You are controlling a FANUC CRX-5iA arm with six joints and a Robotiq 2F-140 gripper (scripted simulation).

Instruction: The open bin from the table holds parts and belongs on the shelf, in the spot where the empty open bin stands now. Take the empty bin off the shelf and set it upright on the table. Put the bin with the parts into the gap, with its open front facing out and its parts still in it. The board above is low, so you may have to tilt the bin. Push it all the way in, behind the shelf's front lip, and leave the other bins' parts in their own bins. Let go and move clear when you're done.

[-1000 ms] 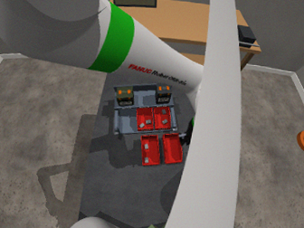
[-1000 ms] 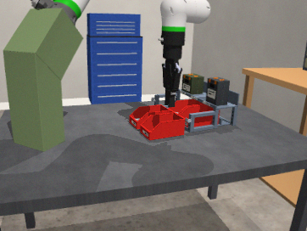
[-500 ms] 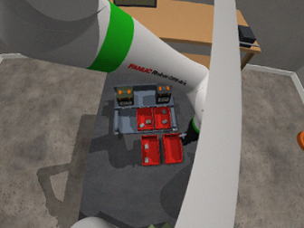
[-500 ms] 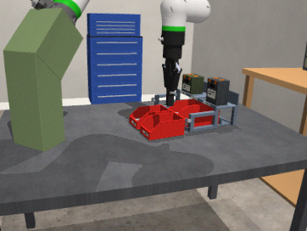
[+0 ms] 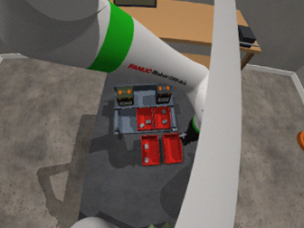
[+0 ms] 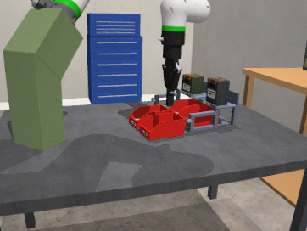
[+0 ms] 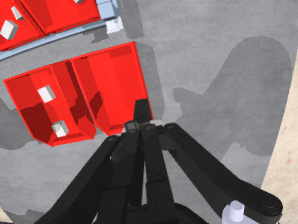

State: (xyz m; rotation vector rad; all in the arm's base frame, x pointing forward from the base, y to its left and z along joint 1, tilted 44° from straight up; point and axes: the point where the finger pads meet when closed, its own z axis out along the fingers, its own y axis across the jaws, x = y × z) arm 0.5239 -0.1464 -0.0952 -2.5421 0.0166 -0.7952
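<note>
Now: the part 21 cm to the left of my hand, 16 cm below it and 1 cm behind it. Also, from my hand: grey shelf: 24 cm to the left, 21 cm ahead, 11 cm below; then dark box: 29 cm ahead, 13 cm to the left, 1 cm below.
</note>
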